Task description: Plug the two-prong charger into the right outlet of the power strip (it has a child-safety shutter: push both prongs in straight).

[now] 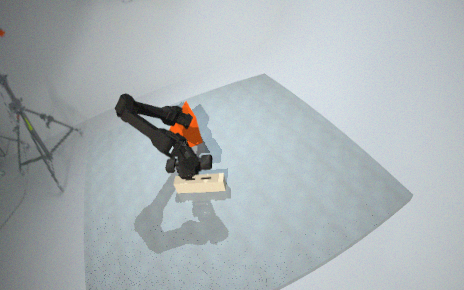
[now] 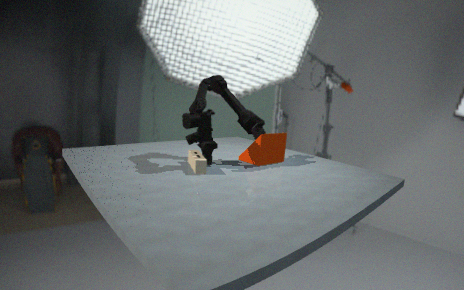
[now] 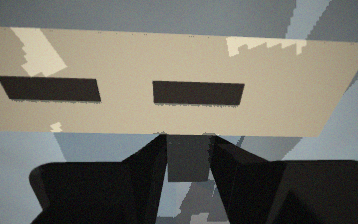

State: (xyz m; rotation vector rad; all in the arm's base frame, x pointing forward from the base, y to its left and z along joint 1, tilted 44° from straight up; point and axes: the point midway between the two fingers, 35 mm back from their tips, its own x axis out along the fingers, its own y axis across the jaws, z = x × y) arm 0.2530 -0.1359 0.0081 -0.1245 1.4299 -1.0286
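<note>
Right now the dark two-prong charger is 20 mm ahead of my gripper tip, 10 mm to the right of it and 10 mm above it.
</note>
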